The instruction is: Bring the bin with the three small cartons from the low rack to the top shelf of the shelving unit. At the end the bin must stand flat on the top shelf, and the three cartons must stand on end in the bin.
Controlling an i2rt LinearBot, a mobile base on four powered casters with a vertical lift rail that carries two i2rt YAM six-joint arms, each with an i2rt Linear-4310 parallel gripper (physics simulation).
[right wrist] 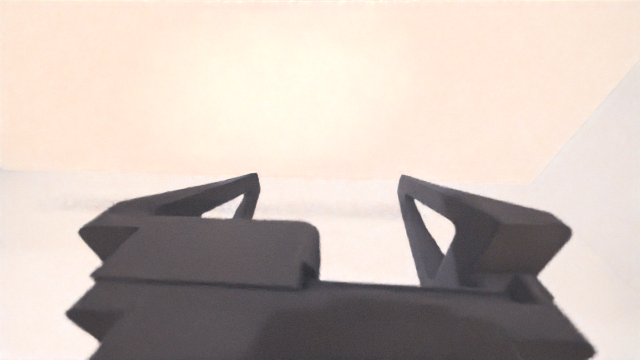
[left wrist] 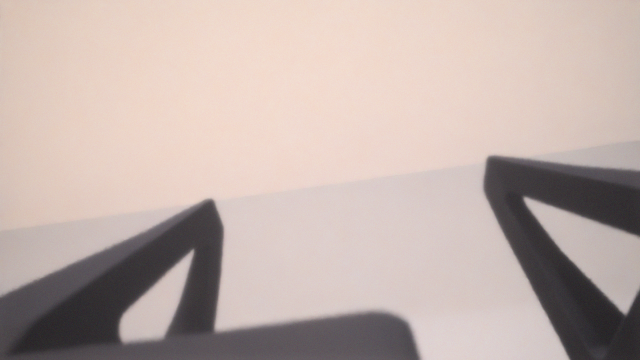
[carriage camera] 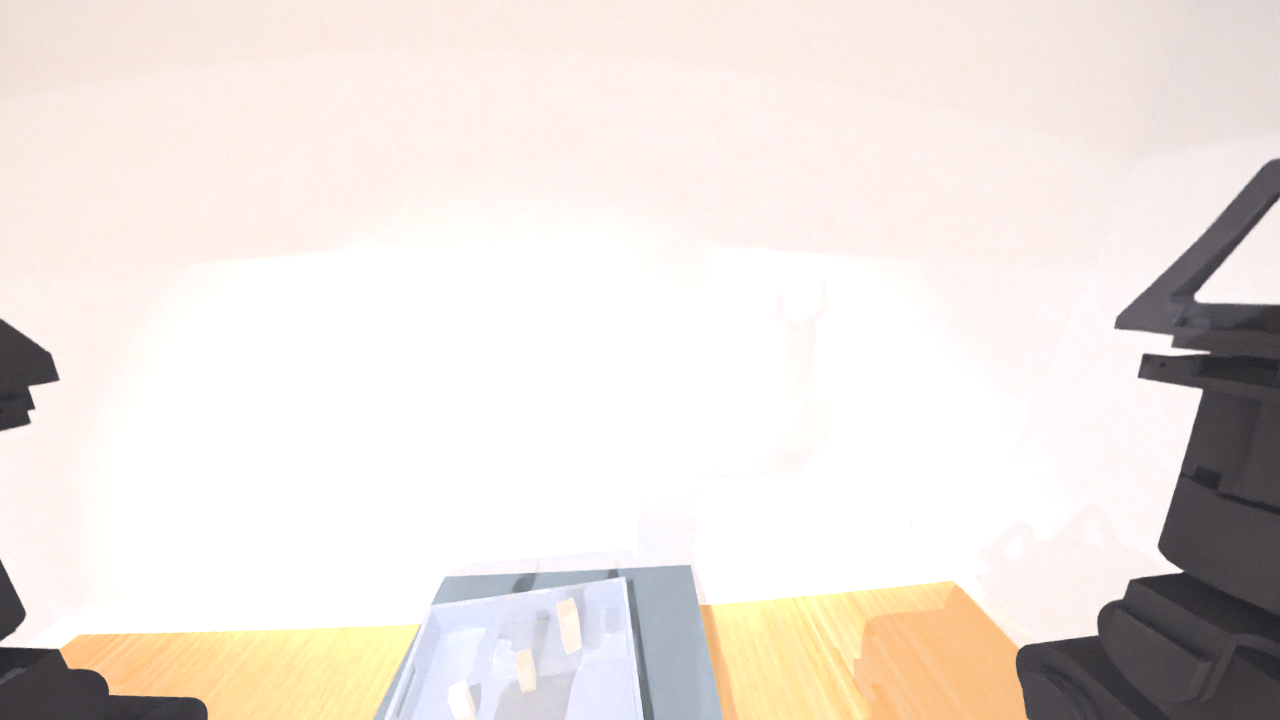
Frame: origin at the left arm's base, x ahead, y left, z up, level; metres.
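Seen in the pictures: left gripper, fingertip midpoint: (left wrist: pixel 350 193); right gripper, fingertip midpoint: (right wrist: pixel 327 181).
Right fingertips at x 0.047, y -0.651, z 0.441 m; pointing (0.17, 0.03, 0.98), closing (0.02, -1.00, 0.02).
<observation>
Offsets run from my right fingertips to a thing's middle. Level surfaces: height alone.
The pale bin @(dx +0.406, dy +0.617, dz -1.141 m) (carriage camera: pixel 528 592) lies at the bottom of the carriage view, its near part cut off by the picture's edge. Three small cream cartons @(dx +0.517, dy +0.507, dz -1.116 m) (carriage camera: pixel 569 625) @(dx +0.418, dy +0.612, dz -1.137 m) (carriage camera: pixel 525 670) @(dx +0.350, dy +0.756, dz -1.136 m) (carriage camera: pixel 461 700) stand apart inside it; they look upright. The bin sits on the grey-blue top of the low rack (carriage camera: pixel 671 644). My left gripper (left wrist: pixel 350 193) is open and empty; in the carriage view a part of it shows at the left edge. My right gripper (right wrist: pixel 327 181) is open and empty; in the carriage view it shows partly at the right edge. Both are raised well apart from the bin. The shelving unit does not show.
A bright, pale wall (carriage camera: pixel 537 376) stands behind the low rack, and a side wall (carriage camera: pixel 1190 223) meets it at the right. Wooden floor @(dz -1.505 m) (carriage camera: pixel 787 635) shows on both sides of the rack. Both arms stand at the picture's sides, with shadows on the wall and floor.
</observation>
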